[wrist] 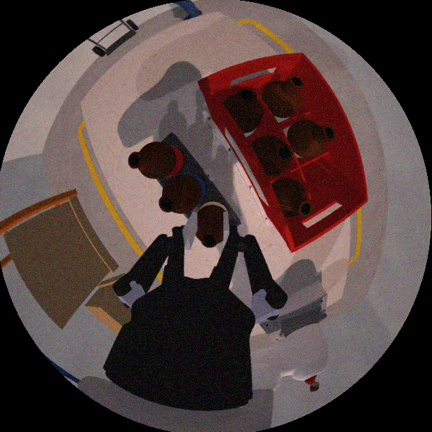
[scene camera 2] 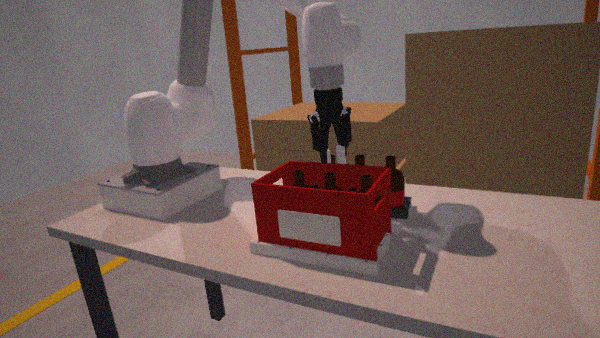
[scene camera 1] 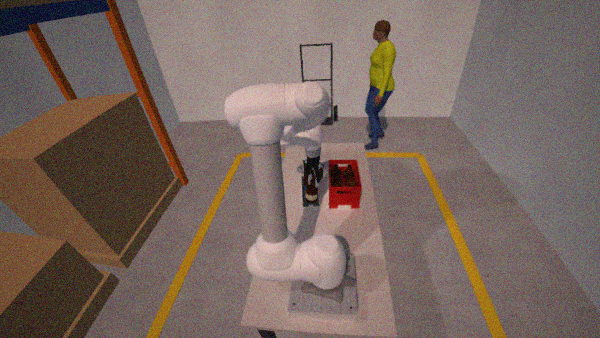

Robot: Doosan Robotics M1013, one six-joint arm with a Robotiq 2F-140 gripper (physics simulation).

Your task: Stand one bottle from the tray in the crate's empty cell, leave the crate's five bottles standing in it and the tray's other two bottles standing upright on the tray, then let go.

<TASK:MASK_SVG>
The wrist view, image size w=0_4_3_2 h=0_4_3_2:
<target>my gripper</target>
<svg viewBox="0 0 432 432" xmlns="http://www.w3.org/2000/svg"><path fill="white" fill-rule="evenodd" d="M191 212L186 224L180 227L172 227L172 236L159 234L140 258L137 259L137 262L135 262L130 271L113 283L112 288L123 305L131 308L130 321L121 326L104 362L103 369L106 371L106 376L114 384L151 402L186 410L226 410L245 405L252 398L250 332L255 323L264 319L274 320L277 318L288 299L288 295L271 277L255 236L252 234L246 234L245 237L239 236L236 225L229 224L228 212L223 212L223 250L209 278L190 278L184 276L184 250L191 249L197 231L196 212ZM168 256L167 264L164 265L161 285L147 292ZM238 251L243 252L245 266L248 271L252 291L250 308L229 290L229 283L234 271Z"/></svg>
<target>red-label bottle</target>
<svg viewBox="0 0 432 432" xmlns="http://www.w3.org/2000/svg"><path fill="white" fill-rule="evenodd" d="M128 156L130 168L138 168L142 175L151 179L180 173L186 161L182 149L158 141L149 142L140 151L133 151Z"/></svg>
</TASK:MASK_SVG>
